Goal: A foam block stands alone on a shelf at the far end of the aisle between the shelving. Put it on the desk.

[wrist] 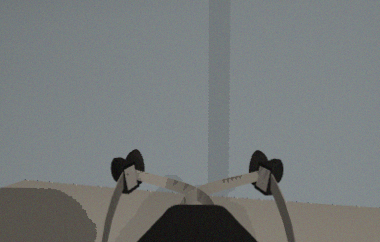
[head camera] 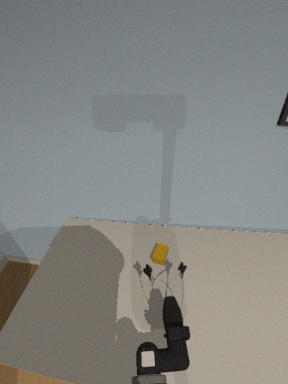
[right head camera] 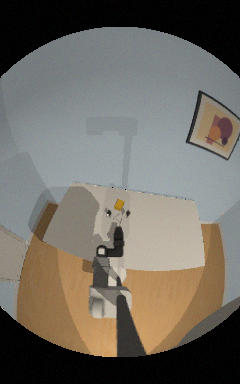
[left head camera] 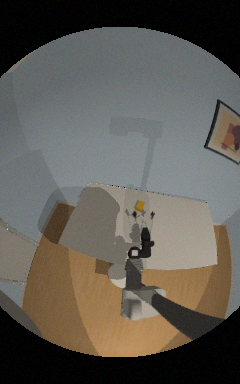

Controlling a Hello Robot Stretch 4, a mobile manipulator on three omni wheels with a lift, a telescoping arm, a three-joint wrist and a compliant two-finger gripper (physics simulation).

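Frame: origin at the robot's base, x ahead, y left, z up, level; metres.
Seen in the pictures: gripper, fingertip midpoint: (wrist: pixel 196 163) (head camera: pixel 164 263) (right head camera: pixel 118 209) (left head camera: pixel 142 210); robot's base, origin of the base link: (right head camera: pixel 110 270) (left head camera: pixel 124 271).
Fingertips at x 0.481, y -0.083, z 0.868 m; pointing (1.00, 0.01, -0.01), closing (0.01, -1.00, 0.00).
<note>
Pixels of each thing's top centre, then the offset from my fingertips to it. "spot": a spot on its surface instead. Level surfaces: height alone.
- yellow foam block, middle of its top: (head camera: pixel 160 251) (right head camera: pixel 119 203) (left head camera: pixel 139 204) dx +0.146, dy -0.008, dz -0.131 m
- pale desk, its level: dz -0.176 m
- Wooden floor, its level: dz -0.895 m
- pale panel, surface spot: (left head camera: pixel 15 252) spot: dx -0.638, dy +1.614, dz -0.471 m
The yellow foam block (head camera: pixel 160 254) (left head camera: pixel 140 205) (right head camera: pixel 119 204) lies on the pale desk (head camera: pixel 230 300) (left head camera: pixel 185 235) (right head camera: pixel 165 235) (wrist: pixel 330 227), near its wall-side edge. My gripper (head camera: pixel 165 270) (left head camera: pixel 143 215) (right head camera: pixel 118 213) (wrist: pixel 196 163) is open, with its two fingertips well apart and no object between them. In the head view the fingertips appear just on the robot's side of the block, apart from it. The gripper's height above the desk is hard to tell. The block does not show in the wrist view.
A blue-grey wall (head camera: pixel 225 165) (wrist: pixel 300 100) stands behind the desk. A framed picture (left head camera: pixel 232 135) (right head camera: pixel 215 127) hangs on it at the right. Wooden floor (left head camera: pixel 90 310) (right head camera: pixel 160 300) surrounds the desk's near side. A pale panel (left head camera: pixel 15 252) (right head camera: pixel 10 255) stands at the far left.
</note>
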